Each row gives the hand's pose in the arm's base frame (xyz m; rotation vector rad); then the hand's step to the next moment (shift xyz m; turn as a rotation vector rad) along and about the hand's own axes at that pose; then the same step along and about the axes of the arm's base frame.
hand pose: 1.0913 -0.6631 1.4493 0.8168 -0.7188 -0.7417
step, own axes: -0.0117 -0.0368 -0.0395 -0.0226 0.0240 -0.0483
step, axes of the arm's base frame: 0.0142 0.0065 -0.0530 0.0330 0.0473 -0.0097
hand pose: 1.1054 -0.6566 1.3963 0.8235 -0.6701 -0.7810
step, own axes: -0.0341 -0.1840 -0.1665 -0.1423 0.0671 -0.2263
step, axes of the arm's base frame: 0.0479 0.0091 -0.2457 0.1195 0.2311 -0.0910
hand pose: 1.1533 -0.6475 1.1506 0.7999 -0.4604 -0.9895
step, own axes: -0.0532 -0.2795 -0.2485 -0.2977 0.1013 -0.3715
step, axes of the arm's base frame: -0.0148 0.0556 -0.3734 0.1598 0.4325 -0.1558
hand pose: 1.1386 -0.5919 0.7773 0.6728 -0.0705 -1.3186
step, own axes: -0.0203 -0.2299 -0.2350 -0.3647 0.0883 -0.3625
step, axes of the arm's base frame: -0.1072 0.0947 -0.2967 0.1263 0.4883 -0.1334
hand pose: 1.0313 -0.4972 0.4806 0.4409 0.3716 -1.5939
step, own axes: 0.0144 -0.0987 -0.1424 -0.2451 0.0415 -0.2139
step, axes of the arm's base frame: -0.0909 0.0641 -0.1336 0.0654 0.3149 -0.0643
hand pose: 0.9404 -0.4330 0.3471 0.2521 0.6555 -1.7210
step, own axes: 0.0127 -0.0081 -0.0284 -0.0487 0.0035 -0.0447
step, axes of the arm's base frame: -0.0160 0.0061 -0.0272 0.0081 0.0644 -0.0132
